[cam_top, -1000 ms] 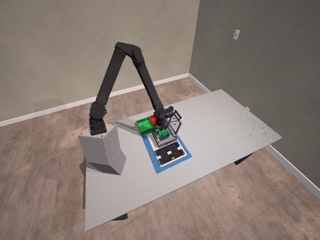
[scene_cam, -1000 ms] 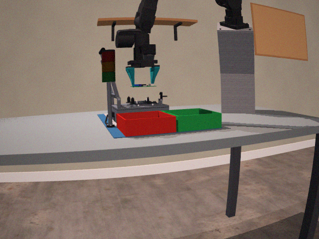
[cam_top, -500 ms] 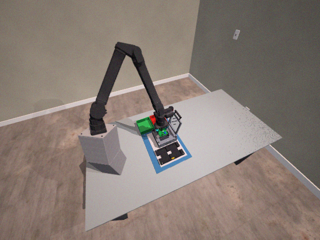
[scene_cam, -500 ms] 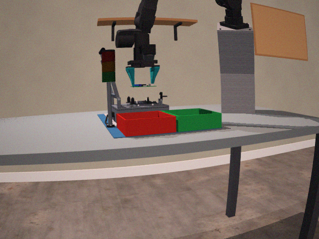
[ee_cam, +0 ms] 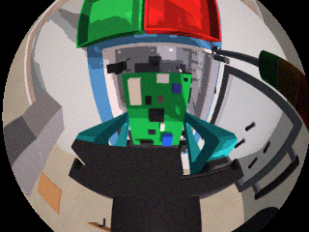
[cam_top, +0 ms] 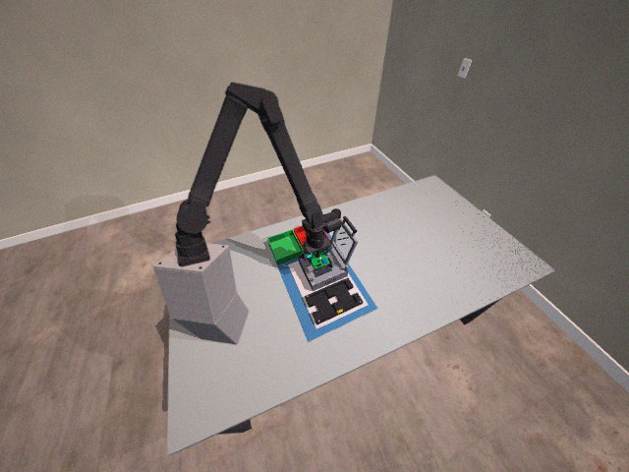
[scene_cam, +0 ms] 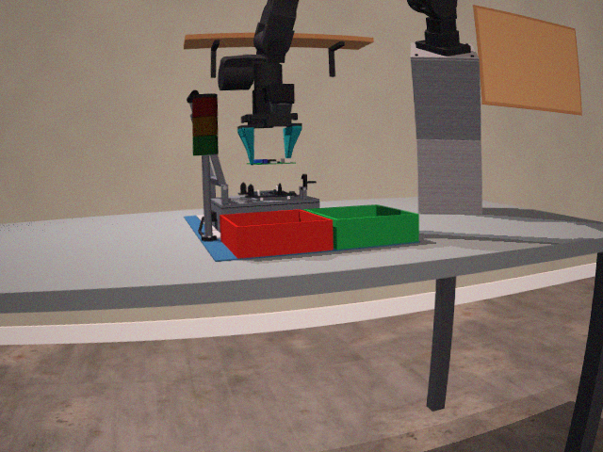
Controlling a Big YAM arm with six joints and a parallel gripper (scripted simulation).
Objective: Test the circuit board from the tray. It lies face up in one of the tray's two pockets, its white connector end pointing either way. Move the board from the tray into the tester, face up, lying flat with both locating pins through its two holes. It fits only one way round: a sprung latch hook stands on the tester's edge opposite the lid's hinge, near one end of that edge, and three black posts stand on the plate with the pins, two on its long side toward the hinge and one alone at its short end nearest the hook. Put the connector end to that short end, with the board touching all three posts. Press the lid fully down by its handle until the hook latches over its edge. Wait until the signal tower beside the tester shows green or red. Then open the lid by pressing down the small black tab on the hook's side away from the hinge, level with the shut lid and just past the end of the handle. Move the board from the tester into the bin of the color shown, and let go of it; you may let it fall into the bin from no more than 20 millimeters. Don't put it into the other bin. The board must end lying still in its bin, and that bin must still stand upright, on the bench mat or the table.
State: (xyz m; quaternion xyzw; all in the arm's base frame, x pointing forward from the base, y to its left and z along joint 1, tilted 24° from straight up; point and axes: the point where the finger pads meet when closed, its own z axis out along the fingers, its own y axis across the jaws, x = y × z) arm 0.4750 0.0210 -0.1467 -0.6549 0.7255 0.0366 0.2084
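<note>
The green circuit board lies right at my hand. From my hand the other things lie so: tester lid (130 mm ahead, 10 mm to the right, 50 mm above); tester plate (10 mm ahead, 10 mm to the left, 60 mm below); latch hook (50 mm behind, 60 mm to the left, 40 mm below).
</note>
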